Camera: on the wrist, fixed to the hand. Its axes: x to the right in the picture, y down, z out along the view.
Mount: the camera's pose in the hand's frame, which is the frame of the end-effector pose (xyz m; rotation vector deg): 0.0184 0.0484 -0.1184 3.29 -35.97 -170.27
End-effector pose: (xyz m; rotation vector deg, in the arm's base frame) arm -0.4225 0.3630 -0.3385 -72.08 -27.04 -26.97
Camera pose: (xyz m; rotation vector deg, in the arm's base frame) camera -0.3703 0.2586 -0.3941 -24.17 117.44 100.23
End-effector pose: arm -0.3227 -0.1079 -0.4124 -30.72 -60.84 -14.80
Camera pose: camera -0.2025 -0.1294 -0.4548 -75.47 72.03 121.23
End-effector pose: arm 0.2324 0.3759 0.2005 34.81 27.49 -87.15
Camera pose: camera 0.2905 0.4350 0.1013 42.69 -16.67 98.49
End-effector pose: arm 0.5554 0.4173 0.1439 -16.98 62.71 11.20
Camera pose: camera 0.4493 0.4240 0.0704 -74.82 -44.07 -124.57
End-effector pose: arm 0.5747 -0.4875 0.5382 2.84 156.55 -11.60
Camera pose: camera 0.5150 -0.4219 0.6322 -159.63 4.21 -36.49
